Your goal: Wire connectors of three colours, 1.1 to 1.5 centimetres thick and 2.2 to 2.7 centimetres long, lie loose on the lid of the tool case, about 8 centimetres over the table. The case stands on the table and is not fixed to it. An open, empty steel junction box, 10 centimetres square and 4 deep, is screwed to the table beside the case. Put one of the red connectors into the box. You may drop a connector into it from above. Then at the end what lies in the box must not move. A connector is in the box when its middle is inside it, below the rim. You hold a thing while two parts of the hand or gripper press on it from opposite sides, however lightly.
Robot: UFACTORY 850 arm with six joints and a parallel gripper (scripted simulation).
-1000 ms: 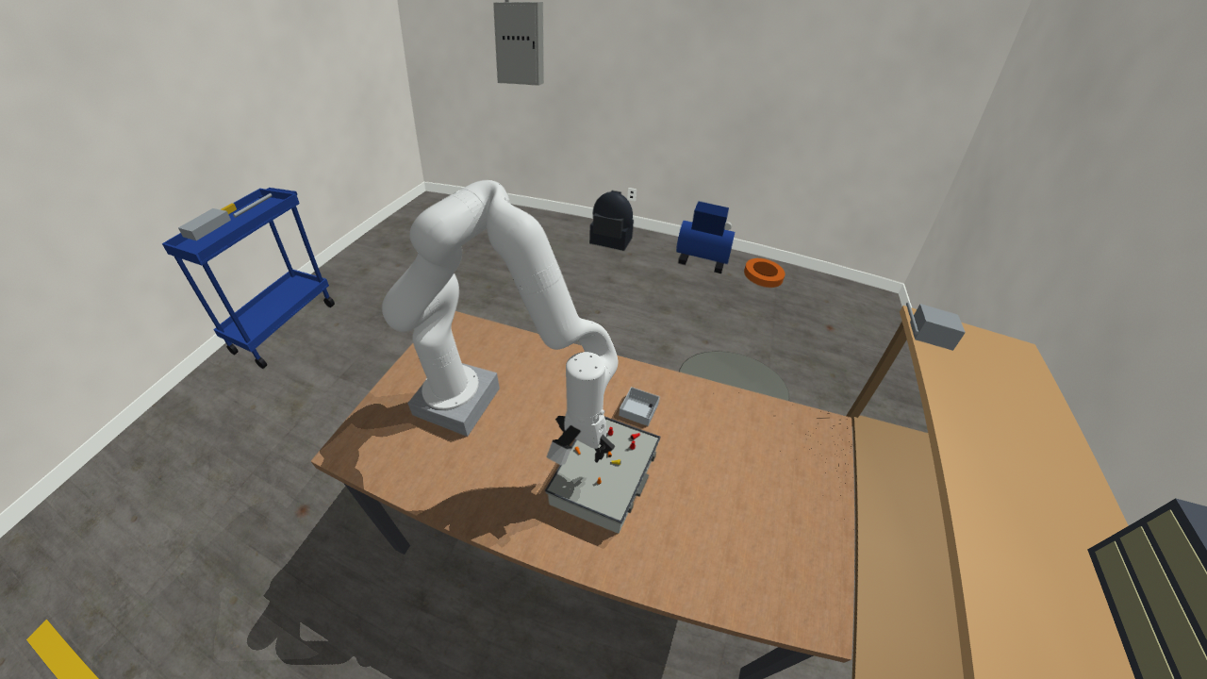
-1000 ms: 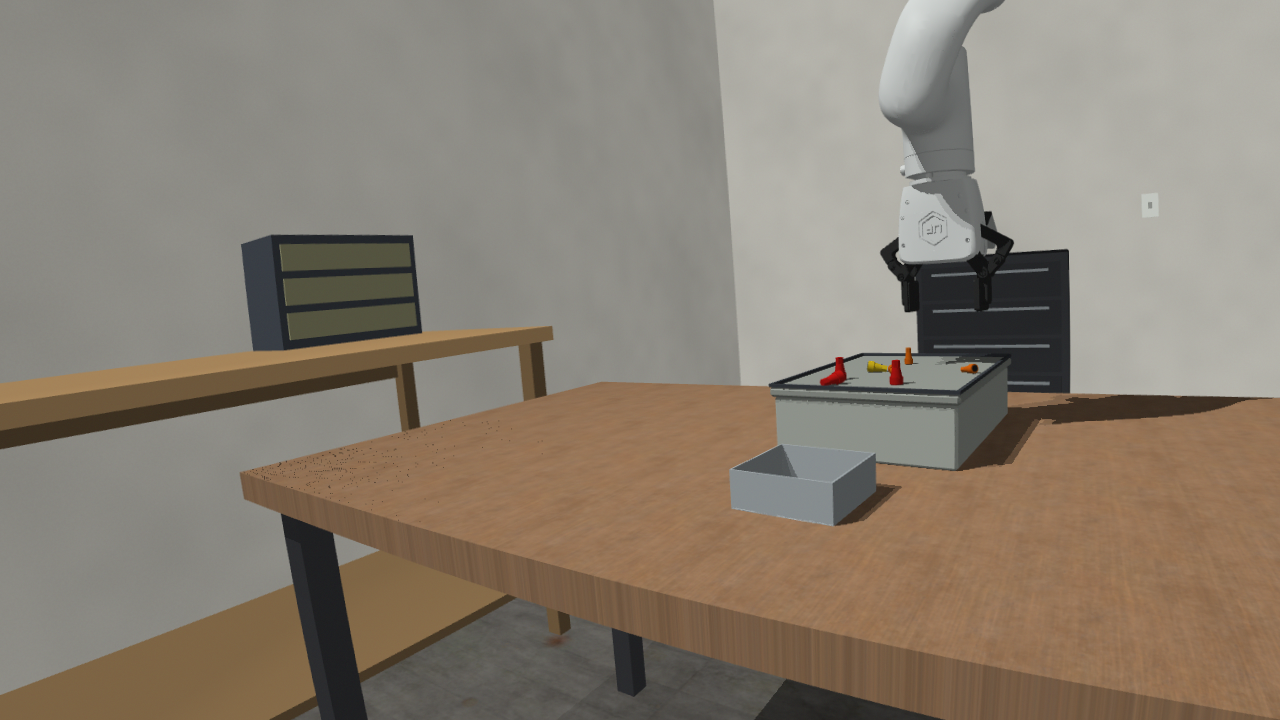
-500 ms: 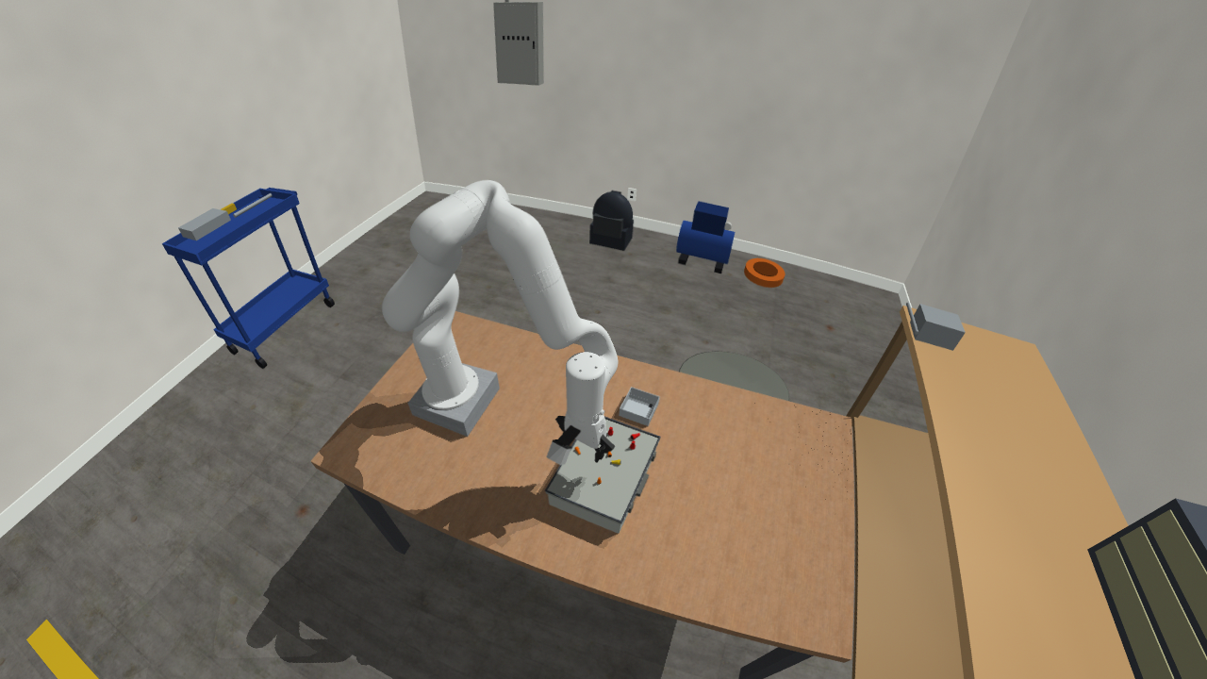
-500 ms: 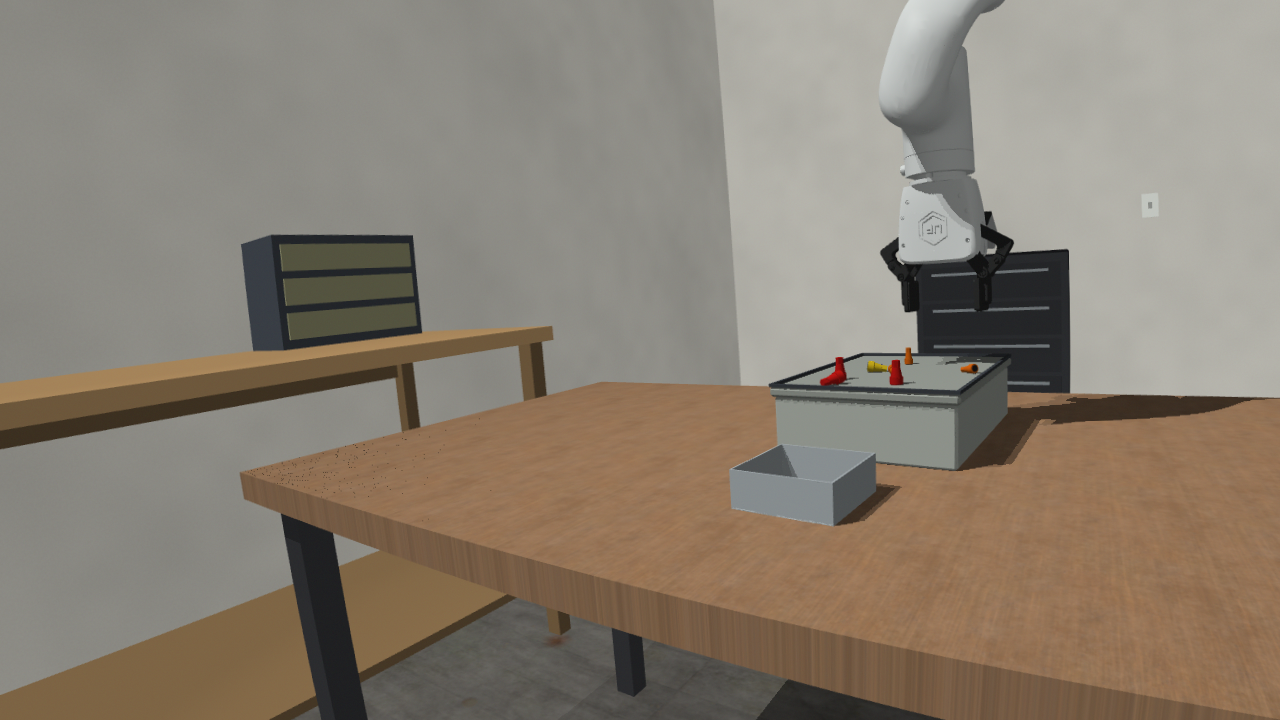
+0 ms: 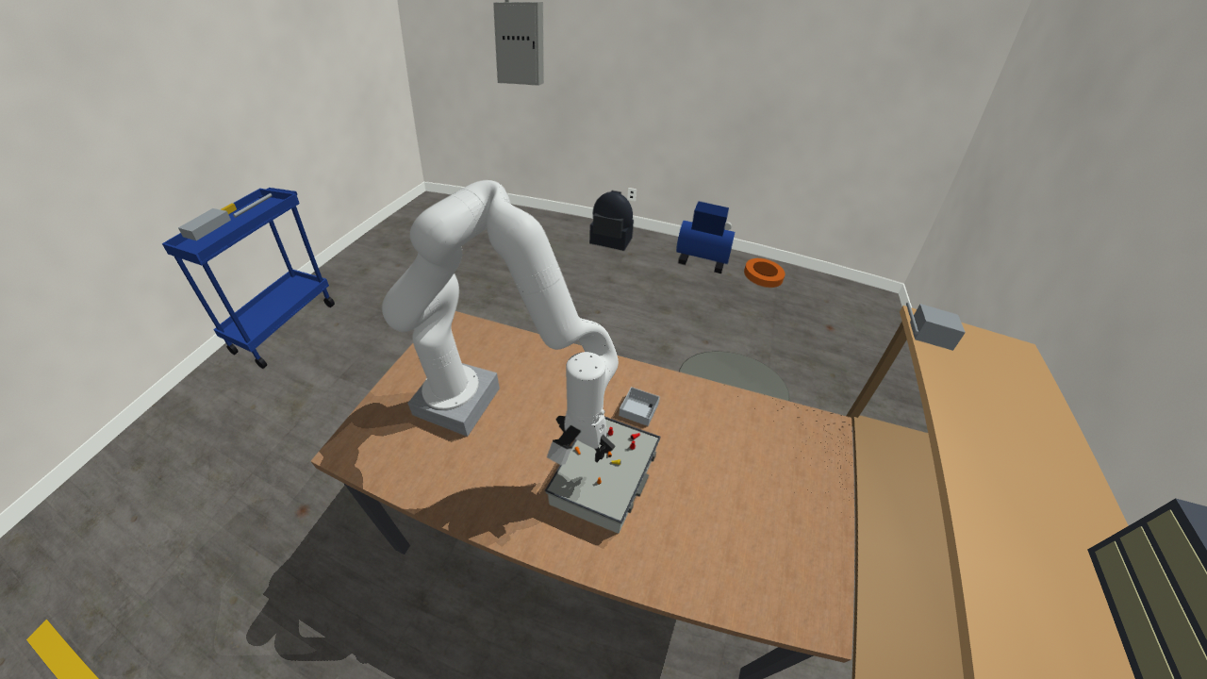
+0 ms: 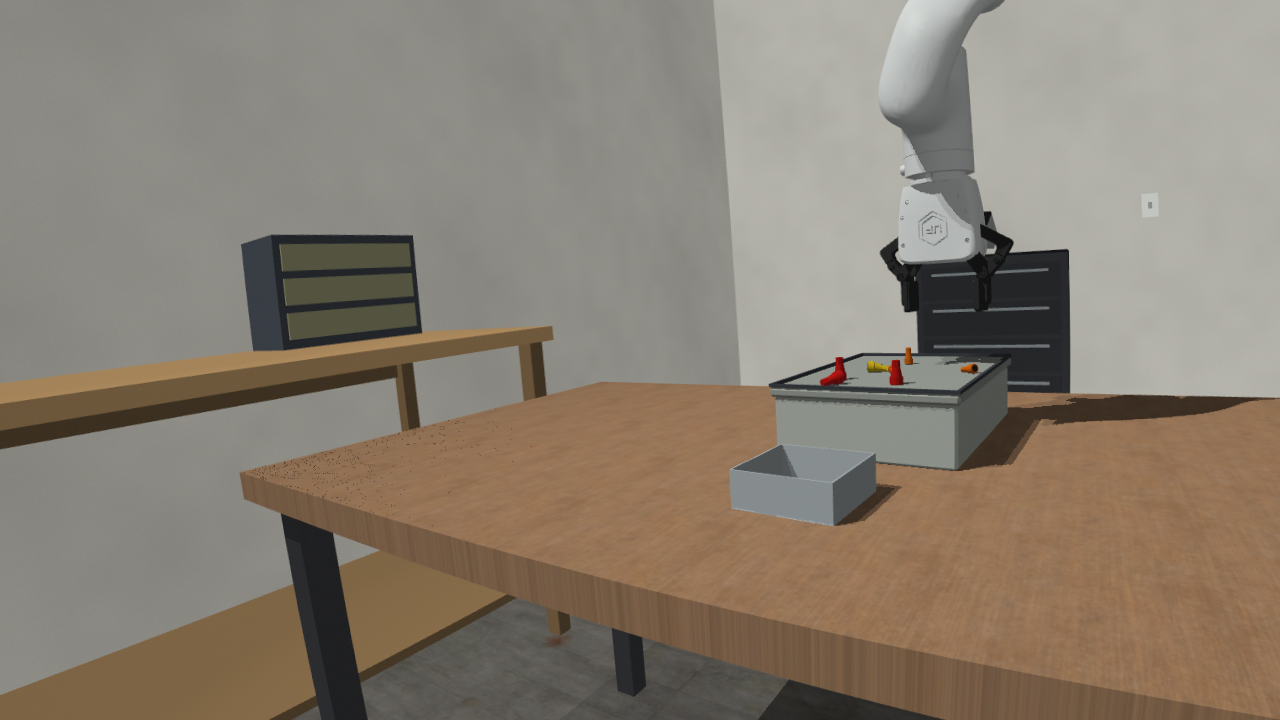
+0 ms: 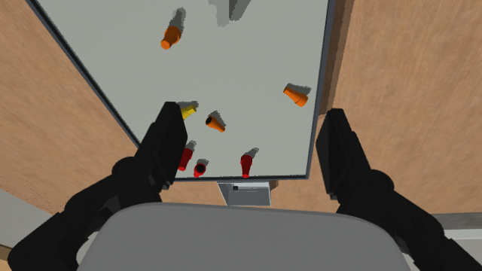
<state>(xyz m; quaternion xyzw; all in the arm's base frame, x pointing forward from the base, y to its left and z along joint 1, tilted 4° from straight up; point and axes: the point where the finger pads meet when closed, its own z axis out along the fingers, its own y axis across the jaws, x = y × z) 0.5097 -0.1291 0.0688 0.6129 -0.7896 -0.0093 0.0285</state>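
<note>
The yellow connector is 8 cm below my hand, 8 cm ahead of it and 3 cm to the left of it. Also, from my hand: grey tool case: 11 cm below, 6 cm ahead, 2 cm to the left.
</note>
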